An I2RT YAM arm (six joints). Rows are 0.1 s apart.
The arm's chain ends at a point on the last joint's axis. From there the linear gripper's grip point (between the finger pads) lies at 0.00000 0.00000 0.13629 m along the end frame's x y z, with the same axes.
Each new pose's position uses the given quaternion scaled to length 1; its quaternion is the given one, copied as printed.
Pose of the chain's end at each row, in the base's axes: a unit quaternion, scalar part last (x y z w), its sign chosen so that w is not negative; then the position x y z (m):
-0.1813 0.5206 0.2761 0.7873 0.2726 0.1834 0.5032
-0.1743 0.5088 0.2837 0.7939 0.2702 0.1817 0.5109
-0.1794 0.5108 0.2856 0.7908 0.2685 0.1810 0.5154
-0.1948 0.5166 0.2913 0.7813 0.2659 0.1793 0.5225
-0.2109 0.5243 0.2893 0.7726 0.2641 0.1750 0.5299
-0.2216 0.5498 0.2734 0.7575 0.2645 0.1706 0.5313
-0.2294 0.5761 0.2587 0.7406 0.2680 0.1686 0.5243
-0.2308 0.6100 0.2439 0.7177 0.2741 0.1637 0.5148
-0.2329 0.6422 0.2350 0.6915 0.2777 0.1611 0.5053
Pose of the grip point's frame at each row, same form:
-0.1813 0.5206 0.2761 0.7873 0.3707 0.2615 0.5567
-0.1743 0.5088 0.2837 0.7939 0.3668 0.2588 0.5683
-0.1794 0.5108 0.2856 0.7908 0.3646 0.2594 0.5718
-0.1948 0.5166 0.2913 0.7813 0.3604 0.2618 0.5757
-0.2109 0.5243 0.2893 0.7726 0.3579 0.2608 0.5791
-0.2216 0.5498 0.2734 0.7575 0.3615 0.2573 0.5718
-0.2294 0.5761 0.2587 0.7406 0.3681 0.2555 0.5558
-0.2308 0.6100 0.2439 0.7177 0.3781 0.2494 0.5351
-0.2329 0.6422 0.2350 0.6915 0.3838 0.2461 0.5144

